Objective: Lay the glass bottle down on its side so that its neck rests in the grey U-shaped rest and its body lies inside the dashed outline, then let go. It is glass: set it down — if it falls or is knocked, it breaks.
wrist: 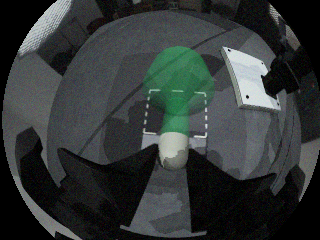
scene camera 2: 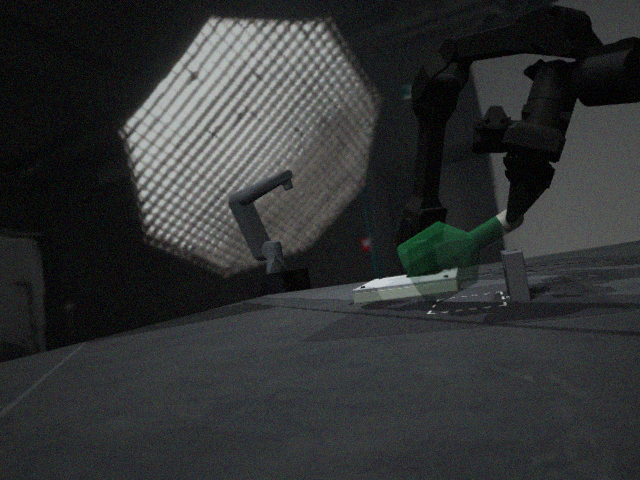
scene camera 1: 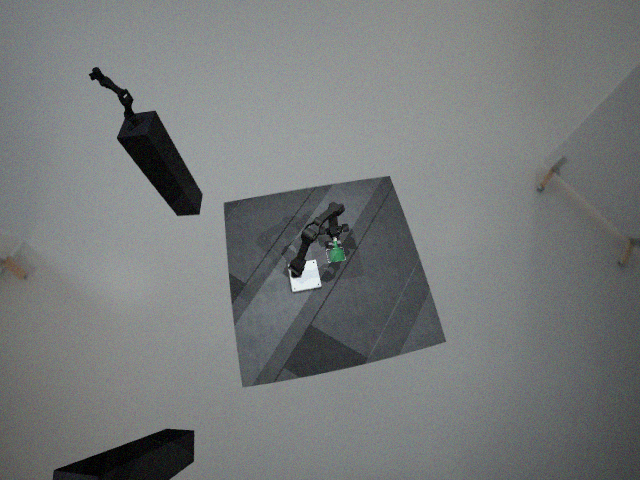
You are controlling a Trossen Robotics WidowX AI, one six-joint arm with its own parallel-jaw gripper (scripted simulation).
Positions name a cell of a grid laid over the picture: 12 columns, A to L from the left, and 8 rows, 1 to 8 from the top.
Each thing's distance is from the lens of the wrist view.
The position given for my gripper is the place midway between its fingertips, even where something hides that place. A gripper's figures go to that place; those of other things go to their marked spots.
my gripper (wrist: G6): 0.10 m
green glass bottle (wrist: G3): 0.11 m
